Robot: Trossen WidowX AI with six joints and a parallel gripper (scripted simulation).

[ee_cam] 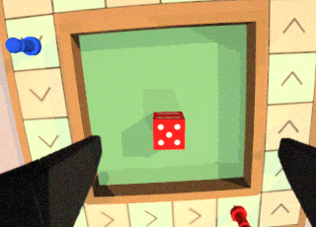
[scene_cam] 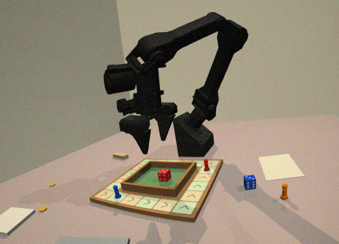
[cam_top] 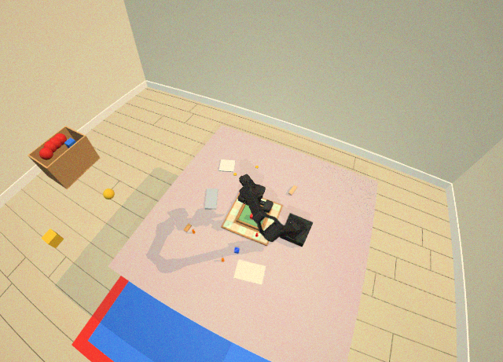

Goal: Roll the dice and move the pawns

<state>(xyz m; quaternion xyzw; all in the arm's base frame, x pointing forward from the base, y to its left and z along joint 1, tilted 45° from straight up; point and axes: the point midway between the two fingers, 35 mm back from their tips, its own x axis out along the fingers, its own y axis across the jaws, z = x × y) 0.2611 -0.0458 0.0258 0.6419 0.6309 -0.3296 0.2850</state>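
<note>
My gripper tip is now 120 mm to the right of the red pawn, 80 mm above it and 60 mm past it. Round my gripper tip: grey slab (290 mm ahead, 100 mm below); then green tray (100 mm below, 10 mm to the left, 10 mm ahead); then blue pawn (120 mm ahead, 80 mm below, 60 mm to the right).
</note>
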